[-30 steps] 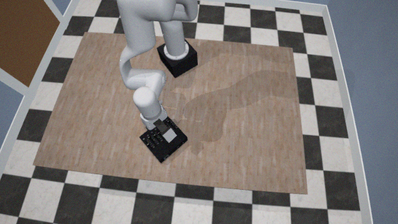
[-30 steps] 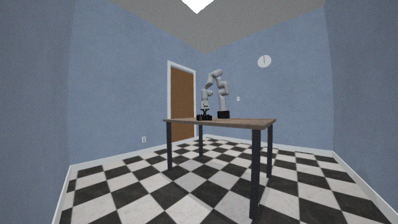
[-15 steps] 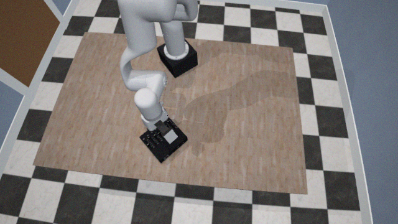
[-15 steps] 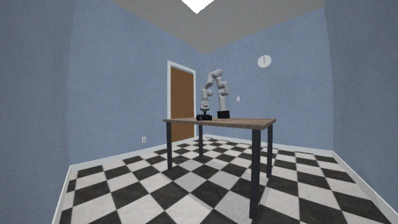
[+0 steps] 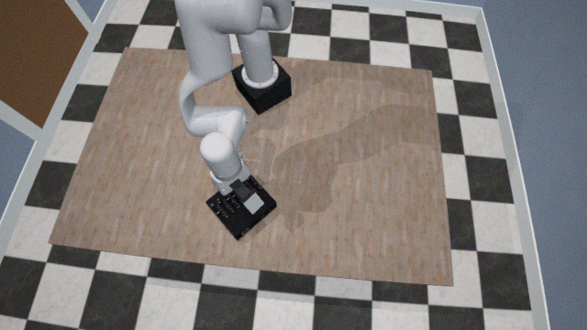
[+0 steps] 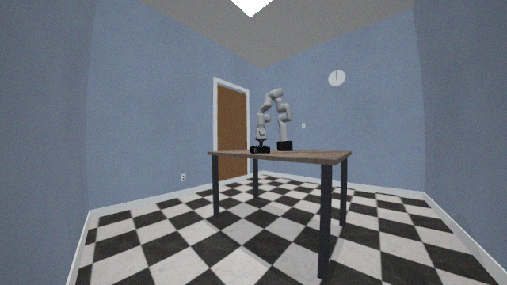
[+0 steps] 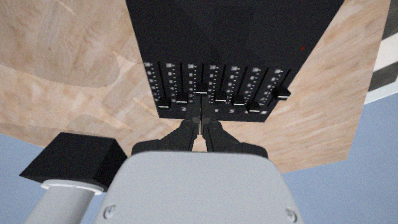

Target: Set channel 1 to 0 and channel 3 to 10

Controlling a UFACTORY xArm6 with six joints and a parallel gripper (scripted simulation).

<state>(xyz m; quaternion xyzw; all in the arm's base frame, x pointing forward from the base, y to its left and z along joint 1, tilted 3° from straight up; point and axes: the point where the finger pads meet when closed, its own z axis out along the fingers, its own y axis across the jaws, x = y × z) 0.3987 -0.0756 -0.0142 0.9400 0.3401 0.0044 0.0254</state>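
Right now my hand is 2 cm to the right of the channel 2 cap, 1 cm past it and 1 cm above it. Round my hand: channel 3 cap (2 cm ahead, 1 cm to the left, 1 cm below); then channel 1 fader cap (3 cm to the left, 3 cm behind, 1 cm below).
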